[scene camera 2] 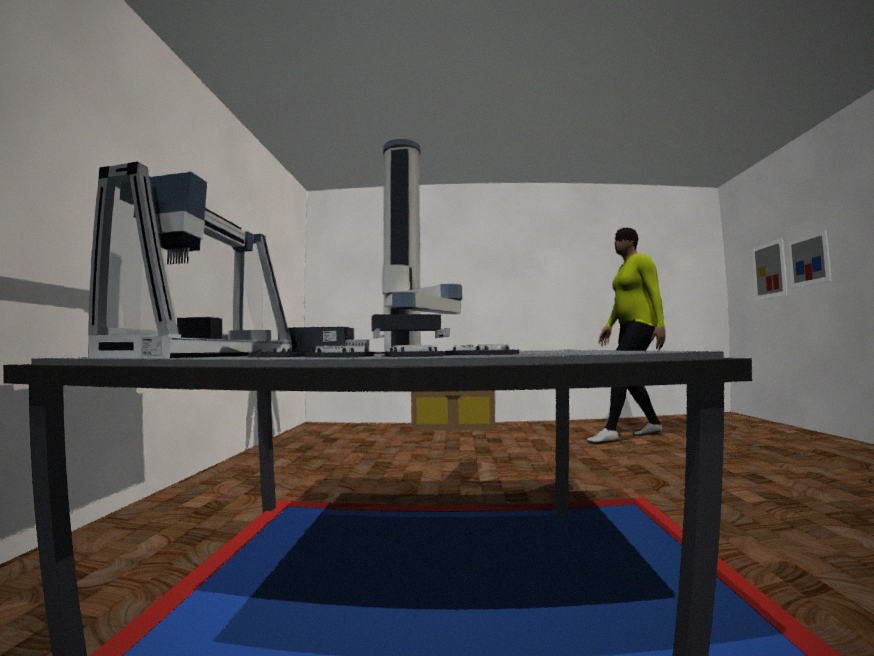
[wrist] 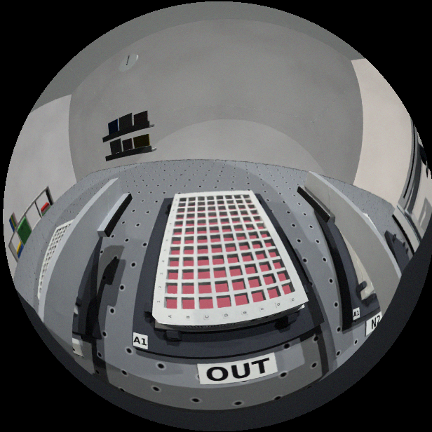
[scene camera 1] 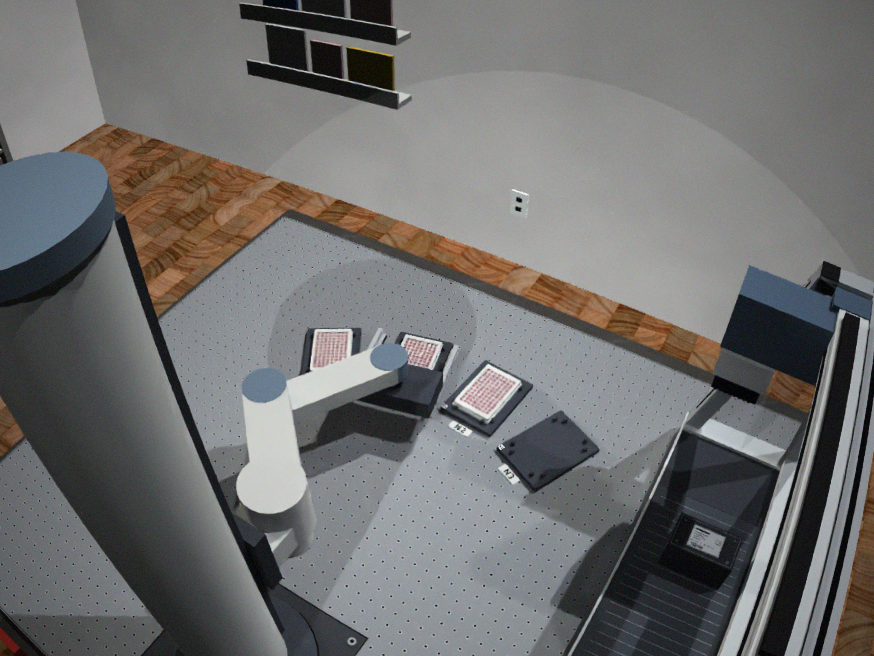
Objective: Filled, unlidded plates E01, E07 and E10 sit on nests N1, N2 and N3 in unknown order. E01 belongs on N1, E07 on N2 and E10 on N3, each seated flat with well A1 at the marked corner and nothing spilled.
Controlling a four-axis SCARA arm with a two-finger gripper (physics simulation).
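Frame: origin at the arm's base, x ahead, y down, z left, level; millimetres.
Seen in the pictures: gripper, fingertip midpoint: [scene camera 2: 413, 332] [scene camera 1: 418, 340].
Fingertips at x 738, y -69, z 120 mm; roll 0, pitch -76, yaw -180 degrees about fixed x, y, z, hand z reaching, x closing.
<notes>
A point is followed by its place in that frame.
My gripper [scene camera 1: 416, 347] @(x 738, y -69, z 120 mm) [scene camera 2: 410, 334] @(x 738, y -69, z 120 mm) [wrist: 217, 178] is open and empty, its fingers above and either side of a white plate [scene camera 1: 422, 351] @(x 739, y -39, z 111 mm) [wrist: 225, 250] with red wells on the OUT nest [scene camera 1: 447, 347] @(x 789, y -24, z 79 mm) [wrist: 210, 345]. That plate's A1 corner is at the A1 mark. A second plate [scene camera 1: 331, 348] @(x 645, y -38, z 283 mm) [wrist: 55, 250] sits on the leftmost nest [scene camera 1: 307, 351] @(x 619, y -25, z 332 mm). A third plate [scene camera 1: 488, 391] @(x 713, y -38, z -62 mm) sits on N2 [scene camera 1: 467, 416] @(x 644, y -25, z -53 mm); a finger mostly hides it in the wrist view. N3 [scene camera 1: 547, 451] @(x 647, y -25, z -230 mm) holds no plate. Plate names are not readable; the hand partly hides the OUT plate in scene view 1.
A gantry machine [scene camera 2: 144, 240] @(x 851, y -302, z -537 mm) with a blue-grey head [scene camera 1: 776, 321] @(x 698, y -479, z -534 mm) [scene camera 2: 180, 204] @(x 778, y -412, z -490 mm) and a long dark deck stands right of the nests in scene view 1. A black box [scene camera 1: 700, 547] @(x 513, y -133, z -570 mm) sits on its deck. A person [scene camera 2: 633, 296] is beyond the table [scene camera 2: 494, 377] @(x 1050, y 19, z 283 mm).
</notes>
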